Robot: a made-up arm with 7 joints.
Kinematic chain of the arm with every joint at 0, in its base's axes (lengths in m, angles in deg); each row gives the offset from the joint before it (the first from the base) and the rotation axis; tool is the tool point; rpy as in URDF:
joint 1: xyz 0 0 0 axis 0.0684 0.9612 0.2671
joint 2: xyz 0 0.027 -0.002 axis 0.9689 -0.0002 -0.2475
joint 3: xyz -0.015 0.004 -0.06 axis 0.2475 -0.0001 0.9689
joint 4: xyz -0.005 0 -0.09 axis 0.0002 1 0
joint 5: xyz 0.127 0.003 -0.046 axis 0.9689 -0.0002 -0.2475
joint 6: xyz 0.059 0 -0.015 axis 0.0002 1 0
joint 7: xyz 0.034 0 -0.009 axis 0.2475 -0.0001 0.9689
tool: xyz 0 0 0 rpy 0 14.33 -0.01
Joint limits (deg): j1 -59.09..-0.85 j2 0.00..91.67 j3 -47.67..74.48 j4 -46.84..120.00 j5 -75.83..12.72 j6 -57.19..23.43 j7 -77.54..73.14
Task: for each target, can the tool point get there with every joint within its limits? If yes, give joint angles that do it. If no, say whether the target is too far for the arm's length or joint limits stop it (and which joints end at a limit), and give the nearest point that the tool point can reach.
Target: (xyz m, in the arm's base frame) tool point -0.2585 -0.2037 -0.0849
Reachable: no: joint limits stop it (at a limit: joint 1, joint 2, joint 4, joint 6) | nearest point -0.1596 -0.0543 -0.3067 | short by 0.285 m
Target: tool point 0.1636 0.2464 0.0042
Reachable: yes | joints -36.41 18.20 61.95 -9.51 -1.63 -21.77 -28.09
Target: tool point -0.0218 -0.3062 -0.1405
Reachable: no: joint limits stop it (at a limit: joint 1, joint 2, joint 3, joint 5, joint 6) | nearest point 0.1198 -0.1582 -0.1751 | short by 0.208 m
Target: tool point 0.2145 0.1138 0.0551
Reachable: yes | joints -34.84 19.67 27.38 -29.18 -6.12 1.74 -20.06
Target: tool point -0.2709 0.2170 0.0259
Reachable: no: joint limits stop it (at a limit: joint 1, joint 4, joint 6) | nearest point -0.1295 0.3552 -0.0354 | short by 0.207 m
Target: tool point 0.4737 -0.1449 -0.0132
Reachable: no: too far | nearest point 0.3288 -0.0838 -0.0481 | short by 0.161 m
